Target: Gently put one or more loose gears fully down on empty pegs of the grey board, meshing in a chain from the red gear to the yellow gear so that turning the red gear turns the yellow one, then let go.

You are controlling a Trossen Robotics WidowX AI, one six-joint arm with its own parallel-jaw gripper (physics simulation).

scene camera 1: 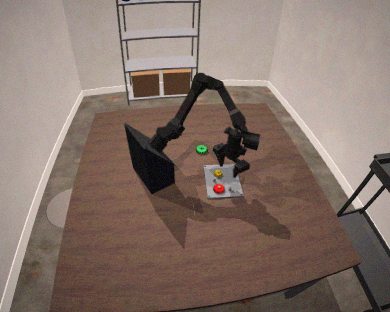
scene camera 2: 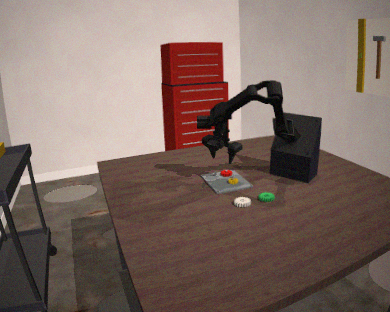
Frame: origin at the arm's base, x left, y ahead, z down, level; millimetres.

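Seen in the pictures: gripper, fingertip midpoint: (scene camera 1: 227, 171) (scene camera 2: 221, 160); arm's base, origin of the base link: (scene camera 1: 154, 147) (scene camera 2: 292, 136).
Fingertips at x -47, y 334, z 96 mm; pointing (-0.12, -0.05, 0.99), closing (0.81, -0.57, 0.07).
Pixels of each thing's top centre, then the offset from my fingertips to it. Level surfaces: height alone.
- grey board, middle of its top: (scene camera 2: 225, 175) (scene camera 1: 223, 176) dy -11, dx +25, dz +63 mm
- red gear, middle of its top: (scene camera 1: 219, 187) (scene camera 2: 226, 171) dy -35, dx -37, dz +68 mm
- yellow gear, middle of its top: (scene camera 2: 233, 178) (scene camera 1: 218, 172) dy -34, dx +61, dz +67 mm
- loose green gear, middle of its top: (scene camera 2: 266, 194) (scene camera 1: 201, 148) dy -113, dx +243, dz +76 mm
- loose white gear, middle of its top: (scene camera 2: 242, 199) dy -5, dx +250, dz +76 mm
- table, its level: dz +93 mm
The grey board (scene camera 1: 210, 170) (scene camera 2: 220, 185) lies flat on the table. The red gear (scene camera 1: 219, 188) (scene camera 2: 226, 173) and the yellow gear (scene camera 1: 218, 173) (scene camera 2: 233, 181) sit on it, apart from each other. Small bare pegs show near the red gear in scene camera 1. The loose green gear (scene camera 1: 201, 149) (scene camera 2: 266, 197) lies flat on the table off the board's yellow-gear side. The loose white gear (scene camera 2: 242, 202) lies beside it; in scene camera 1 it is hidden behind the gripper. My gripper (scene camera 1: 229, 169) (scene camera 2: 223, 160) is open and empty, fingers pointing down, above the board.
The black arm base block (scene camera 1: 150, 162) (scene camera 2: 295, 150) stands on the table (scene camera 1: 150, 270) (scene camera 2: 210, 260) to one side of the board. A dark cart (scene camera 1: 382, 161) (scene camera 2: 17, 150) stands beyond the table edge. A red tool cabinet (scene camera 2: 192, 65) and a shelf rack (scene camera 1: 161, 34) stand near the walls.
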